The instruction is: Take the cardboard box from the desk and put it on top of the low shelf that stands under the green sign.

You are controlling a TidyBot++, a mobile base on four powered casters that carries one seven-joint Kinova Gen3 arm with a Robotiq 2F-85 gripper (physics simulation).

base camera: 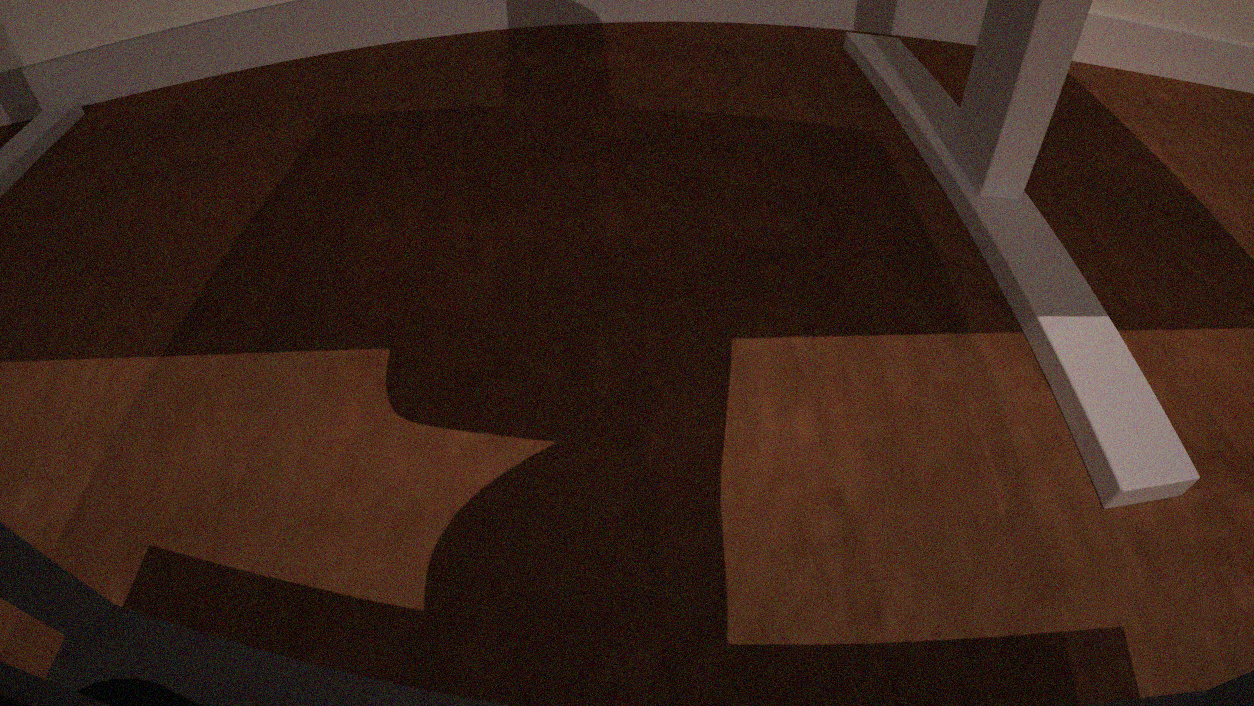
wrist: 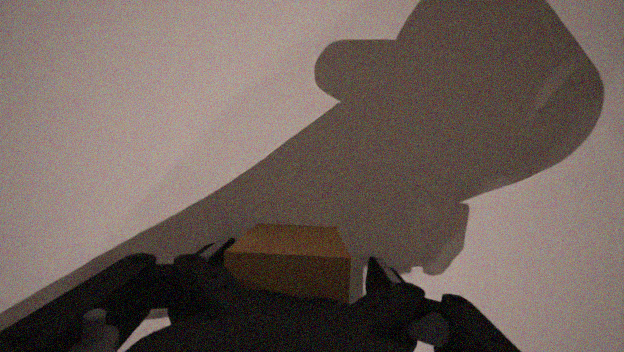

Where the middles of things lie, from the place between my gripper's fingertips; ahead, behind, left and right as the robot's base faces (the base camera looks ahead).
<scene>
My gripper is now 3 cm below the brown cardboard box [wrist: 302, 261], 2 cm past it and 1 cm to the left of it.
</scene>
